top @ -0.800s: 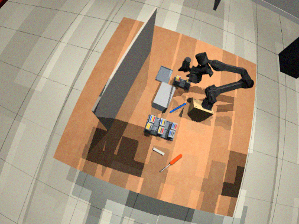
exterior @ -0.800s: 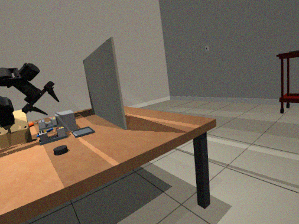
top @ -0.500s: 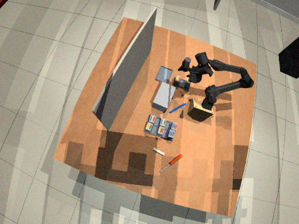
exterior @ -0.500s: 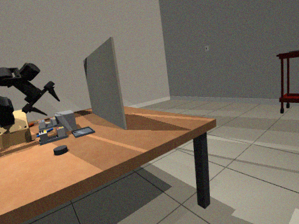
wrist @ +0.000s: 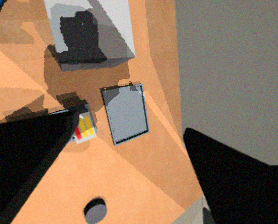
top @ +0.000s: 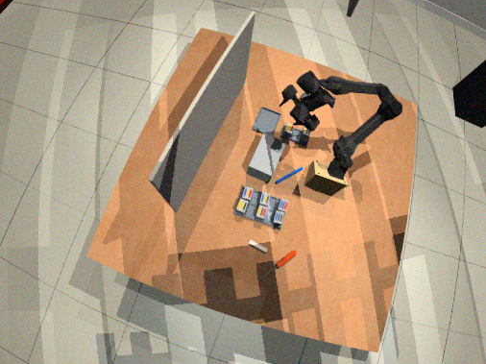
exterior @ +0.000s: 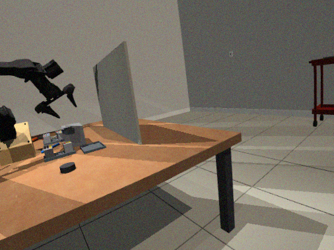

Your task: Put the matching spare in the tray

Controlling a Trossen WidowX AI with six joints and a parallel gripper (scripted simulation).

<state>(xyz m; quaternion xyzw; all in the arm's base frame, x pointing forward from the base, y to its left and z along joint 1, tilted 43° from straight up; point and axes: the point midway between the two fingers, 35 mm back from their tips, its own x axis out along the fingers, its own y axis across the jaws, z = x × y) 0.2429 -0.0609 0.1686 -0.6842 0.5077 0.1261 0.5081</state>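
My gripper tip is now 8 cm past the grey rack, 2 cm to the left of it and 18 cm above it. Also, from my gripper tip: grey tray 6 cm ahead, 5 cm to the right, 18 cm below; then mounted unit 3 cm ahead, 15 cm to the left, 13 cm below; then blue pen 9 cm behind, 17 cm to the left, 18 cm below.
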